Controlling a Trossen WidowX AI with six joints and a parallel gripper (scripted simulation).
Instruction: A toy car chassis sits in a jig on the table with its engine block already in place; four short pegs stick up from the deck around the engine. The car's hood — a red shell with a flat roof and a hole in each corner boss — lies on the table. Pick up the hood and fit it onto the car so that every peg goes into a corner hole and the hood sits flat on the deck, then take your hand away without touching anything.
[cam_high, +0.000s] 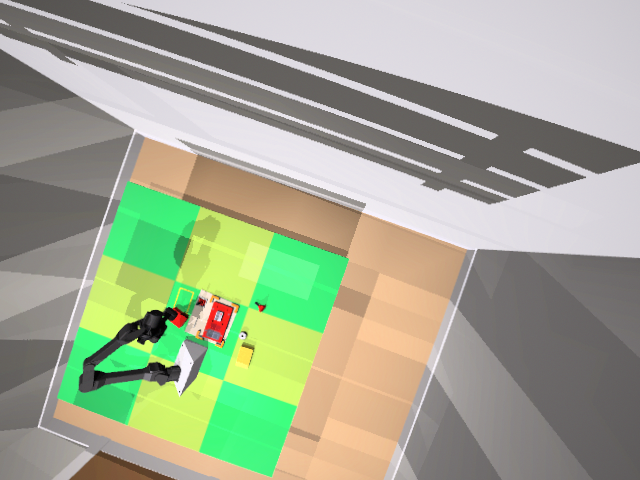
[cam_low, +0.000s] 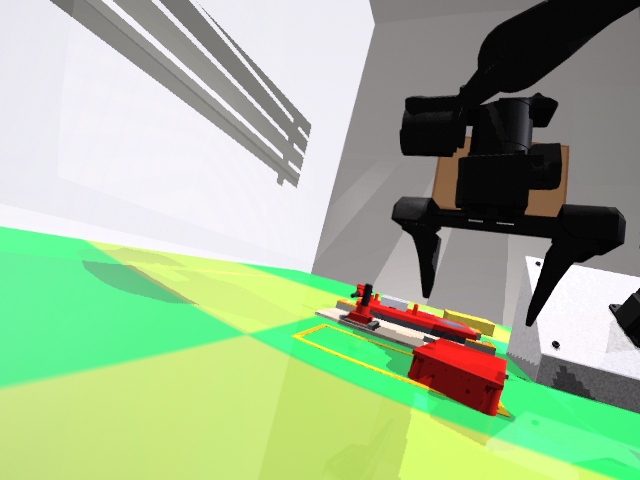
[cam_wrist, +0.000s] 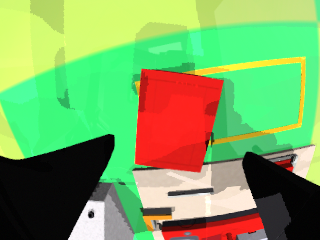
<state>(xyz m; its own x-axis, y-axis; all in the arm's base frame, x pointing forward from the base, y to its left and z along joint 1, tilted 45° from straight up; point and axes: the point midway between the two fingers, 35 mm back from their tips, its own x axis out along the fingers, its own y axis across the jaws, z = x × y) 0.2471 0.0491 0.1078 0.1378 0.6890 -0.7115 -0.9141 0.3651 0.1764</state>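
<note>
The red hood is 5 cm below my gripper tip. From my gripper tip the other things lie so: jig: 4 cm ahead, 20 cm to the right, 6 cm below; then small white wheel: 1 cm behind, 37 cm to the right, 6 cm below.
</note>
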